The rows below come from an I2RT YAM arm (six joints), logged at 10 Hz.
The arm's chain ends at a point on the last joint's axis. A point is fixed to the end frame.
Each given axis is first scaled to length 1.
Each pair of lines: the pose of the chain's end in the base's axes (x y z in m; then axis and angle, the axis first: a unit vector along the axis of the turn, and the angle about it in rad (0 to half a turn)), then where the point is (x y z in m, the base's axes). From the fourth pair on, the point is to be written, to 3 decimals.
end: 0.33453 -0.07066 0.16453 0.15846 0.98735 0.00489 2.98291
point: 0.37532 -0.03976 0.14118
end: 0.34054 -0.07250 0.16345 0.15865 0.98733 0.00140 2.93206
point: 0.38247 -0.04198 0.14168
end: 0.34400 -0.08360 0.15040 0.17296 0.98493 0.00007 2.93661
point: 0.38670 -0.05429 0.12847
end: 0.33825 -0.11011 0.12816 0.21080 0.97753 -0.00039 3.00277
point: 0.382 -0.084 0.104
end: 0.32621 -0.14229 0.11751 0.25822 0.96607 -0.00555 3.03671
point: 0.371 -0.120 0.092
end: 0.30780 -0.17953 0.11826 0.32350 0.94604 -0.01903 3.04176
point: 0.355 -0.164 0.092
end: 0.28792 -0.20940 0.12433 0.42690 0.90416 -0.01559 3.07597
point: 0.337 -0.204 0.097
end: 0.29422 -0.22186 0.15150 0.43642 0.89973 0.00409 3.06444
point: 0.344 -0.217 0.126
